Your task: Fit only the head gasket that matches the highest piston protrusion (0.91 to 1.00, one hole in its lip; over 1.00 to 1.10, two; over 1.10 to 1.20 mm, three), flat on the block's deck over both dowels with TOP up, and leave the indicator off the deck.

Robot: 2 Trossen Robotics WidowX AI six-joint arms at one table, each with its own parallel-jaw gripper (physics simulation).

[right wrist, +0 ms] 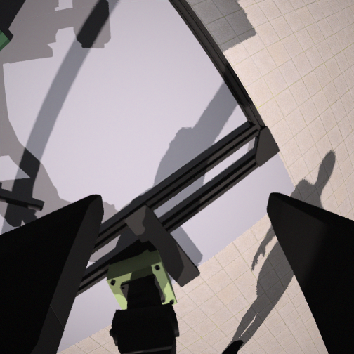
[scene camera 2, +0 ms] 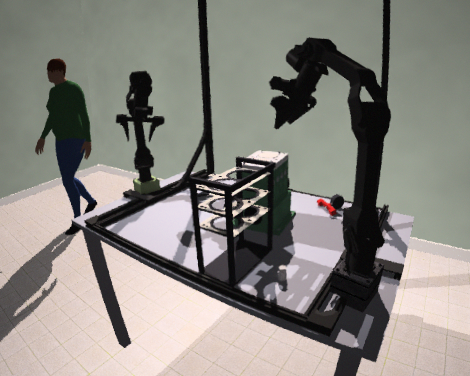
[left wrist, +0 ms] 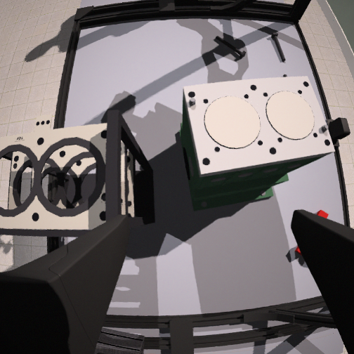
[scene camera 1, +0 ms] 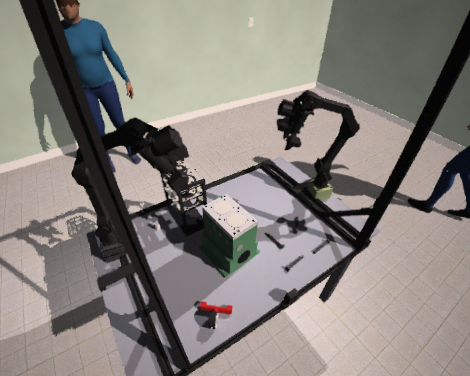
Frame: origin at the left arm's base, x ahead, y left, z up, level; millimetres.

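Where they show: left gripper, fingertip midpoint: (scene camera 2: 282, 125); right gripper, fingertip midpoint: (scene camera 2: 138, 141) (scene camera 1: 284, 144); left arm's base, origin of the base link: (scene camera 2: 359, 267) (scene camera 1: 111, 238); right arm's base, origin of the base link: (scene camera 2: 145, 179) (scene camera 1: 320, 184).
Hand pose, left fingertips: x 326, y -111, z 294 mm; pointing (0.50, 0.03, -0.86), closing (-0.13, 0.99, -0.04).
Observation:
Things, the pixels of their top centre, and the offset from my left fingertips.
- green block, middle of its top: (scene camera 2: 263, 156) (scene camera 1: 229, 212) 137 mm ahead, 78 mm right, 134 mm down
- black rack, middle of its top: (scene camera 2: 234, 169) (scene camera 1: 179, 171) 19 mm ahead, 188 mm left, 91 mm down
- red indicator, middle of its top: (scene camera 1: 214, 312) (scene camera 2: 334, 195) 28 mm back, 334 mm right, 324 mm down
- small white cylinder, middle of its top: (scene camera 2: 282, 267) (scene camera 1: 156, 223) 133 mm back, 170 mm left, 343 mm down
The green block (scene camera 1: 217, 245) (scene camera 2: 281, 205) (left wrist: 225, 192) stands upright; its white deck (scene camera 1: 230, 231) (left wrist: 232, 159) is bare, with two pale pistons (left wrist: 232, 122) (left wrist: 290, 115) and dowels (left wrist: 192, 101) (left wrist: 323, 129). Beside it, a black rack (scene camera 1: 204, 192) (scene camera 2: 230, 245) (left wrist: 114, 165) holds three stacked gaskets. The top gasket (left wrist: 75, 132) has small unreadable lettering; three dark dots show beyond its edge. The red indicator (scene camera 1: 216, 307) (scene camera 2: 326, 206) (left wrist: 322, 215) lies on the table, partly hidden in the left wrist view. My left gripper (scene camera 2: 282, 104) (left wrist: 212, 221) is open above the table. My right gripper (scene camera 2: 139, 139) (right wrist: 186, 203) is open, raised.
Dark bolts (scene camera 1: 274, 240) (scene camera 1: 294, 263) (scene camera 1: 321, 246) lie beside the block. A small white cylinder (scene camera 1: 156, 226) (scene camera 2: 282, 276) stands near the rack. A black box (scene camera 1: 290, 296) (left wrist: 339, 128) sits at the table edge. Frame uprights (scene camera 1: 417, 135) (scene camera 2: 205, 85) rise around the table.

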